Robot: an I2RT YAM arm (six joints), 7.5 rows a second.
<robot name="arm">
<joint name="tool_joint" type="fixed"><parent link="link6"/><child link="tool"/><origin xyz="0 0 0" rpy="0 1.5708 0"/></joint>
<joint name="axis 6" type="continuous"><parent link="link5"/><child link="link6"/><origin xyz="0.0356 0 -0.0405"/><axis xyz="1 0 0"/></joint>
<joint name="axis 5" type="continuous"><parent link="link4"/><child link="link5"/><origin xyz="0.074 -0.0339 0.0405"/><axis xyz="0 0 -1"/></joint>
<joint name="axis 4" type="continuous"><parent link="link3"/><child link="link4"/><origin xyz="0.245 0.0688 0.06"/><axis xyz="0 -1 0"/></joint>
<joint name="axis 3" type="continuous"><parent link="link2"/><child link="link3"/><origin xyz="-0.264 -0.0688 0"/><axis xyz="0 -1 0"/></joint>
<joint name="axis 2" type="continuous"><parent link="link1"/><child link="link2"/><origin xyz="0.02 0.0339 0.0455"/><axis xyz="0 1 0"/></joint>
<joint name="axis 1" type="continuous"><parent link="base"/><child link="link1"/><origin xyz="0 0 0.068"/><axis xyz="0 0 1"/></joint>
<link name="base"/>
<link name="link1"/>
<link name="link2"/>
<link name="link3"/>
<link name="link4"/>
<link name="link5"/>
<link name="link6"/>
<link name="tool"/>
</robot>
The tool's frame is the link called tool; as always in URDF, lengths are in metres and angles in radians. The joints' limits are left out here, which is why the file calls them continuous.
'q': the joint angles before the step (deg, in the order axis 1, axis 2, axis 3, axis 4, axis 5, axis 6). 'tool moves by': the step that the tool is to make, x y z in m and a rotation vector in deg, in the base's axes. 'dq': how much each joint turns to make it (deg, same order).
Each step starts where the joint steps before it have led.
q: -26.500, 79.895, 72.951, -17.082, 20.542, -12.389
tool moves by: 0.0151, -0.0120, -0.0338, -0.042, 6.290, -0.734
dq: -0.531, 4.680, -1.945, 1.993, 1.456, -2.662
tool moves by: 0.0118, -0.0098, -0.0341, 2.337, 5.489, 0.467
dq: -0.605, 4.720, -1.262, 0.405, -0.682, -1.009
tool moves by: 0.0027, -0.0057, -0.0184, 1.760, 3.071, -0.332
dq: -0.630, 2.312, -0.658, -0.536, -0.309, -0.088
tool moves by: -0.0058, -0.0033, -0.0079, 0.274, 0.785, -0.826
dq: -0.902, -0.276, -1.846, 0.809, 0.025, -0.166
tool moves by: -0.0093, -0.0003, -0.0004, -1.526, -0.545, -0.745
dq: -0.721, -1.932, -2.588, 2.205, 0.667, -0.884
